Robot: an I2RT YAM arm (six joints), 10 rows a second.
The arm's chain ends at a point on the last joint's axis. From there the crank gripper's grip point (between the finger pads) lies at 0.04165 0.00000 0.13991 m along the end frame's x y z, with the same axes.
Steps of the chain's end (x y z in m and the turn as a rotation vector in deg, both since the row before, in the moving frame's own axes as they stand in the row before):
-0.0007, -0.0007, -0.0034, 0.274, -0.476, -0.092
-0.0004, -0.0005, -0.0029, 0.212, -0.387, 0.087
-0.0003, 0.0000, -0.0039, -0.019, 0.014, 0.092
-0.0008, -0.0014, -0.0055, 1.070, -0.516, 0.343
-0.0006, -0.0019, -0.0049, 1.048, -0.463, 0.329
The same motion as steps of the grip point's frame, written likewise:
-0.0019, -0.0014, -0.0031, 0.274, -0.476, -0.092
-0.0013, -0.0010, -0.0026, 0.212, -0.387, 0.087
-0.0003, 0.0001, -0.0039, -0.019, 0.014, 0.092
-0.0021, -0.0038, -0.0052, 1.070, -0.516, 0.343
-0.0017, -0.0042, -0.0046, 1.048, -0.463, 0.329

